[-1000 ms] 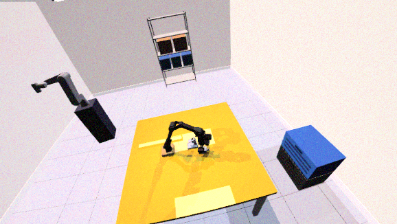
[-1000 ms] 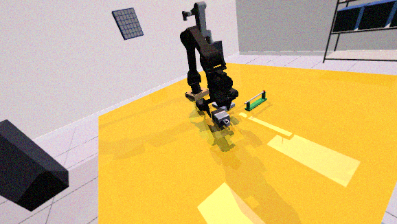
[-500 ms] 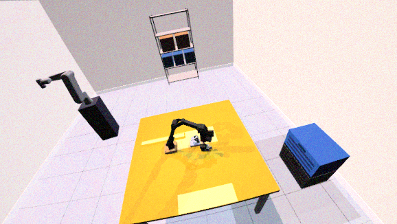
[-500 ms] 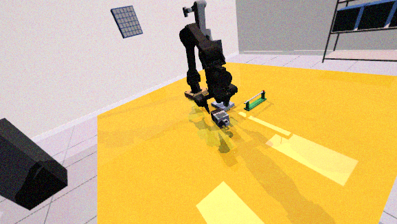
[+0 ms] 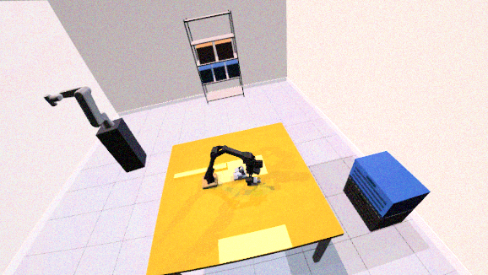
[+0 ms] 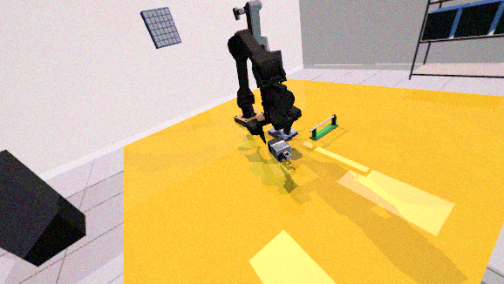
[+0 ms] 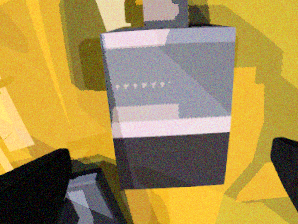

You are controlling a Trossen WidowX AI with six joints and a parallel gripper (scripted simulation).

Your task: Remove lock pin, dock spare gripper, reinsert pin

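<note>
The spare gripper is 20 mm ahead of my gripper tip, 10 mm to the right of it and 40 mm below it. Also, from my gripper tip: green cradle: 80 mm ahead, 200 mm to the left, 30 mm below; then mount: 60 mm behind, 110 mm to the left, 10 mm below.
</note>
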